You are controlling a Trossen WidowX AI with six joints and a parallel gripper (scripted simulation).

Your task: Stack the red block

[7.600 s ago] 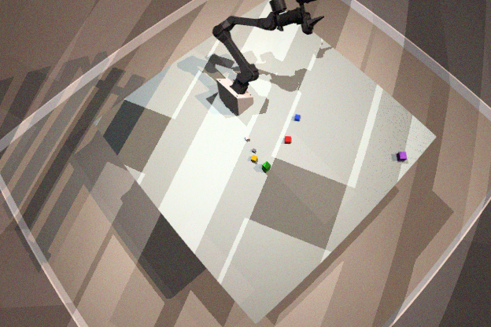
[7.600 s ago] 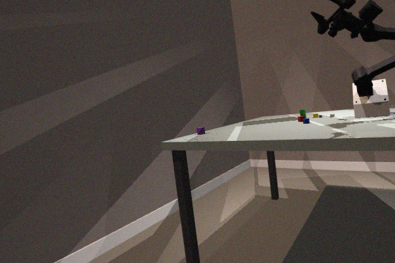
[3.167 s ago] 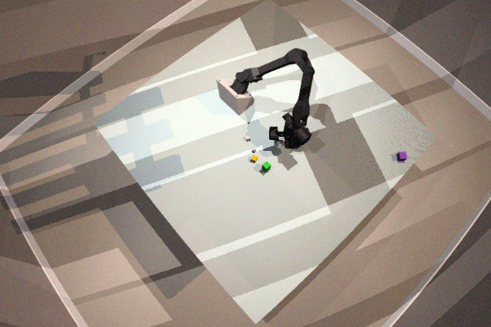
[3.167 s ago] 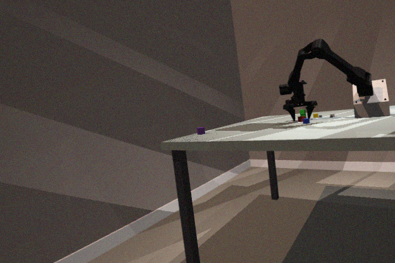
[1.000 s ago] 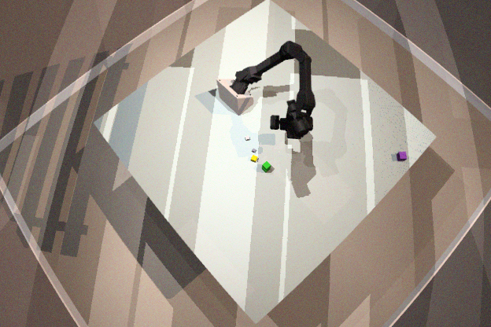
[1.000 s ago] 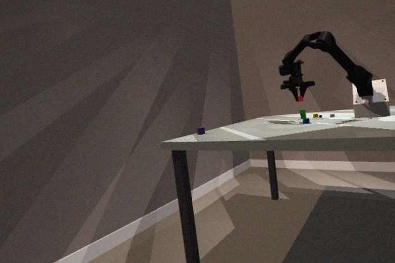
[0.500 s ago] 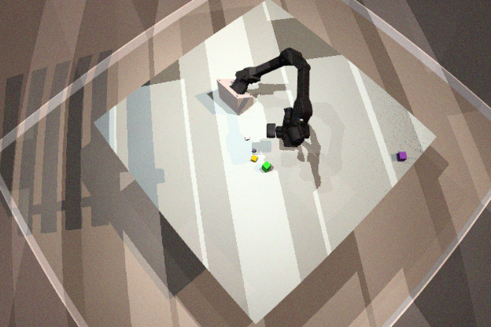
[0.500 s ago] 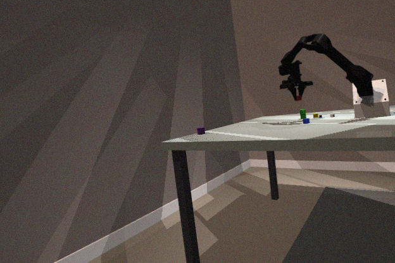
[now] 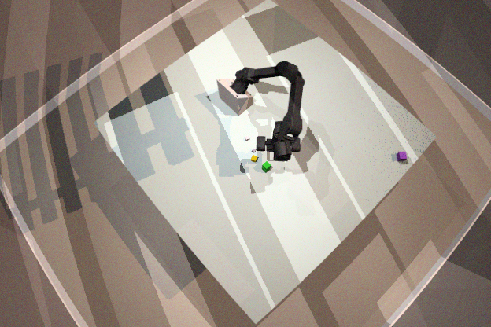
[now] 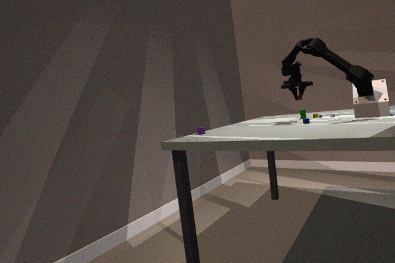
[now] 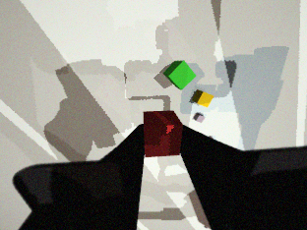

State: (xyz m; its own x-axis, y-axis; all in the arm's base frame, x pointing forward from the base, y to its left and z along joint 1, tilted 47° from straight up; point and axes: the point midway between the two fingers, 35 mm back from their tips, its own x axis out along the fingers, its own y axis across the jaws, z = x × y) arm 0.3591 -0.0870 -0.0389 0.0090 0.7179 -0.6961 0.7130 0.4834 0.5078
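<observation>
Now: gripper tip 12 cm above the yellow block, 8 cm past it and 7 cm to the left of it. Round my gripper tip: purple block (47 cm to the left, 43 cm ahead, 11 cm below); then red block (1 cm above); then blue block (24 cm to the left, 12 cm below, 8 cm behind).
</observation>
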